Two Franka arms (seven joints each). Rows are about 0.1 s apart.
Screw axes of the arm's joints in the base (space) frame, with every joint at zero. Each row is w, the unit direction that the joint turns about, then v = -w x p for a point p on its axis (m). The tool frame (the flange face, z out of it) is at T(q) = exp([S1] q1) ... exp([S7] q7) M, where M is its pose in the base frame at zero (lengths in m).
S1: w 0 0 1 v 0 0 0
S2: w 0 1 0 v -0.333 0 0
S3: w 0 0 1 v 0 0 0
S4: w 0 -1 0 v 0.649 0 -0.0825
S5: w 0 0 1 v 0 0 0
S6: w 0 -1 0 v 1.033 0 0
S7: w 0 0 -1 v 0 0.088 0
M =
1 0 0 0.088
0 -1 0 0
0 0 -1 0.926
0 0 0 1
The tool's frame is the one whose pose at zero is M.
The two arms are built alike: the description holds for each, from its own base.
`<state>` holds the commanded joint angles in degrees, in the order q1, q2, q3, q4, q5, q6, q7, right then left.
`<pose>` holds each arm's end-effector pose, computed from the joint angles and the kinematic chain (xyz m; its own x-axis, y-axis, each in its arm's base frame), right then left.
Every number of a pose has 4 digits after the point.
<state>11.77 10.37 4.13 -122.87 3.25 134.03 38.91 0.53 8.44 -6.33 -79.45 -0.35 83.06 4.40</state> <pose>0.5421 0.1548 0.3205 0.9039 -0.4271 -0.0240 -0.4278 -0.9025 -0.0503 0.5846 -0.0548 0.6165 0.9807 -0.1776 -0.0813 -0.1758 -0.9840 0.0286</pose>
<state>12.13 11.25 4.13 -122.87 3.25 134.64 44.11 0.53 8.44 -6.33 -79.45 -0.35 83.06 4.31</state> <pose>0.5420 0.1584 0.3128 0.8641 -0.5022 -0.0322 -0.5032 -0.8630 -0.0450 0.5846 -0.0548 0.6165 0.9810 -0.1761 -0.0814 -0.1743 -0.9843 0.0285</pose>
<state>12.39 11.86 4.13 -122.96 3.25 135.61 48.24 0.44 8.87 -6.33 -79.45 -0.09 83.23 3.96</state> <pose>0.5423 0.1610 0.3077 0.8278 -0.5600 -0.0324 -0.5610 -0.8265 -0.0463 0.5870 -0.0552 0.6123 0.9815 -0.1710 -0.0863 -0.1695 -0.9852 0.0246</pose>
